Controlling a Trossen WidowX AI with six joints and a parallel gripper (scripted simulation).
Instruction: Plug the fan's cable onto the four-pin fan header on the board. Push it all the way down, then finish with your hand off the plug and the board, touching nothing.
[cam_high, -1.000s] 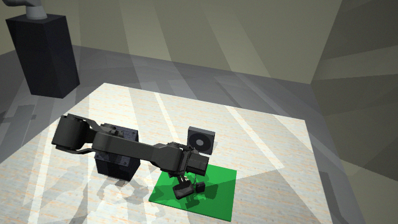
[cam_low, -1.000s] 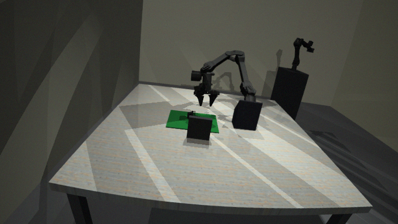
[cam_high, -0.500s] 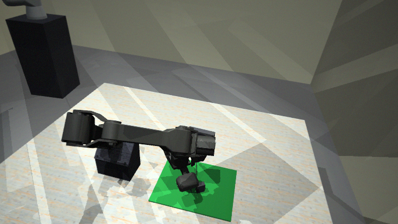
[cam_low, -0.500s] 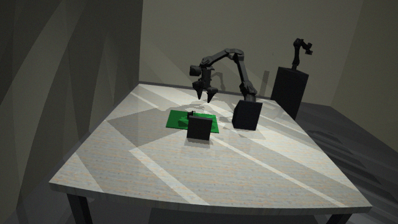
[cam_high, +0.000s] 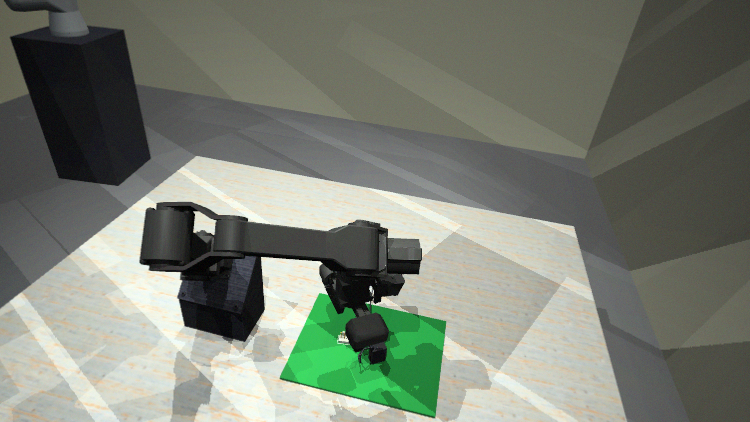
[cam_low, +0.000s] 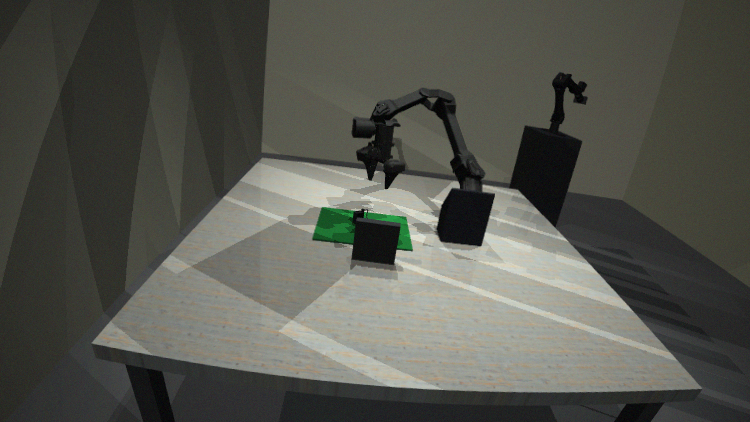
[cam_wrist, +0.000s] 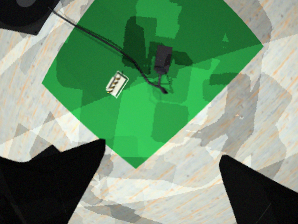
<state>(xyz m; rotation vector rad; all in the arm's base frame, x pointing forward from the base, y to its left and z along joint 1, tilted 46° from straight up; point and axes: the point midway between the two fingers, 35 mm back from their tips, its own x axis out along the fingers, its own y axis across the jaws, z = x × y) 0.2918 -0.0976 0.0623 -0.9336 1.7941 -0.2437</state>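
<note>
Right now the fan cable plug is 60 mm ahead of my gripper tip, 50 mm to the left of it and 100 mm below it. Round my gripper tip: white four-pin fan header: 10 mm behind, 80 mm to the left, 130 mm below; then green board: 40 mm ahead, 70 mm to the left, 140 mm below; then black fan box: 30 mm ahead, 270 mm to the left, 70 mm below.
</note>
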